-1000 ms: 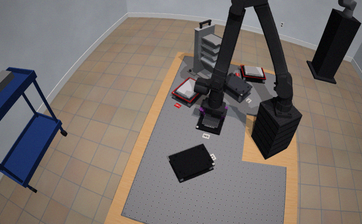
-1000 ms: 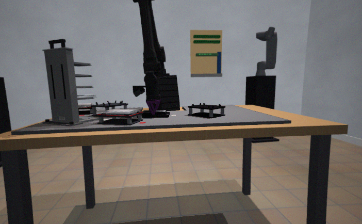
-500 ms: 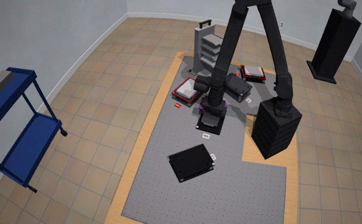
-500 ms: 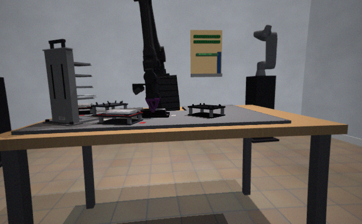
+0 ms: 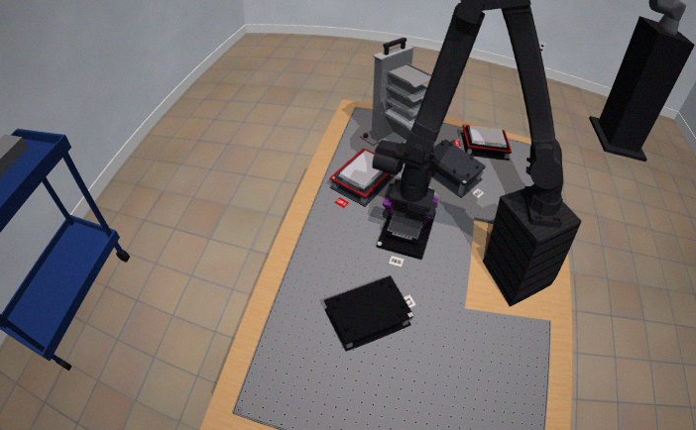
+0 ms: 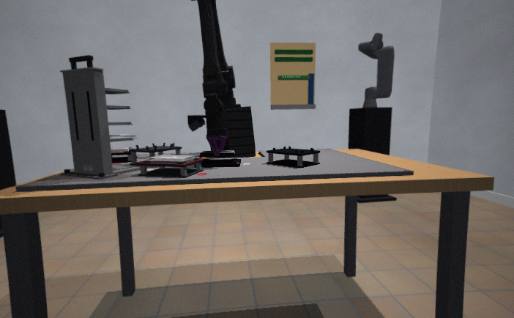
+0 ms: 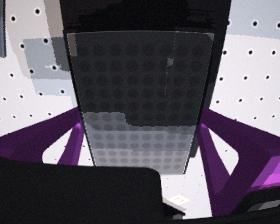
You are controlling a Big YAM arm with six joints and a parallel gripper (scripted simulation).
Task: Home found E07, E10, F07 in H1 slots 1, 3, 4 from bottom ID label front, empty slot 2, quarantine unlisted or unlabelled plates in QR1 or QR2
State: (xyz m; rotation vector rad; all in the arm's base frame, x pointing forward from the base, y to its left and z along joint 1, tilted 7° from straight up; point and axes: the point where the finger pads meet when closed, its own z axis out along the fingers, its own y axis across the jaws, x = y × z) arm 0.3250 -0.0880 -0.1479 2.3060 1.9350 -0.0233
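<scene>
Now: hand 24 cm to the left of the regrip nest, 13 cm past it and 1 cm below it. Also, from my hand: dark plate right at my hand; N6 deck label 11 cm to the left, 5 cm below, 2 cm ahead; red-rimmed quarantine nest 16 cm to the right, 13 cm ahead, 1 cm below.
</scene>
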